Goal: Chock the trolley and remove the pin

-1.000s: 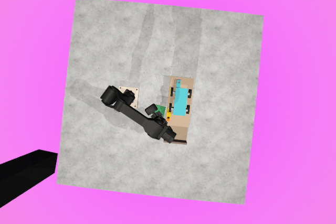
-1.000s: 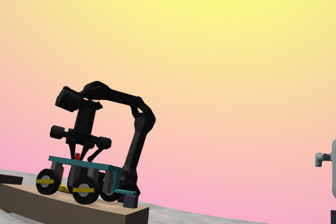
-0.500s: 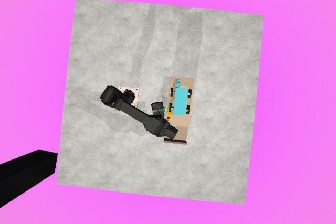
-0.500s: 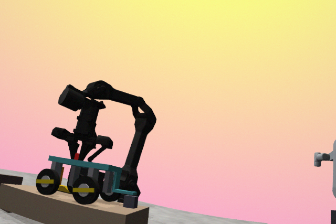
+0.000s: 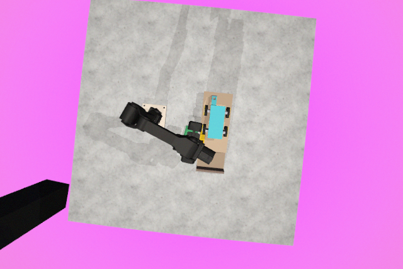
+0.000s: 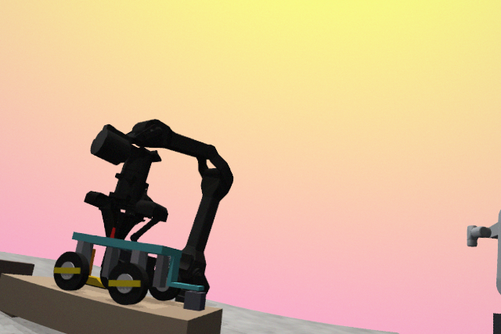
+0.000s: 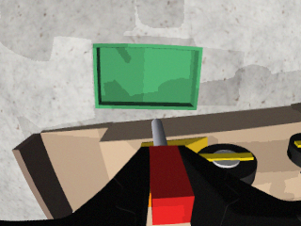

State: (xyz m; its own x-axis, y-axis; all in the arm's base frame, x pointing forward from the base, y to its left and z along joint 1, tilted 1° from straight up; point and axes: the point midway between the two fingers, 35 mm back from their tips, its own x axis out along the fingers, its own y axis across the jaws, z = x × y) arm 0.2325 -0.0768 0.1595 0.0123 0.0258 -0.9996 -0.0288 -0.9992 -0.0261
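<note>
Right now the green tray is 14 cm below my gripper tip and 2 cm behind it. From my gripper tip the other things lie so: yellow chock 5 cm below, 4 cm ahead, 1 cm to the left; then red-headed stop pin right at my gripper tip; then trolley 11 cm to the left, 10 cm ahead, 2 cm below.
</note>
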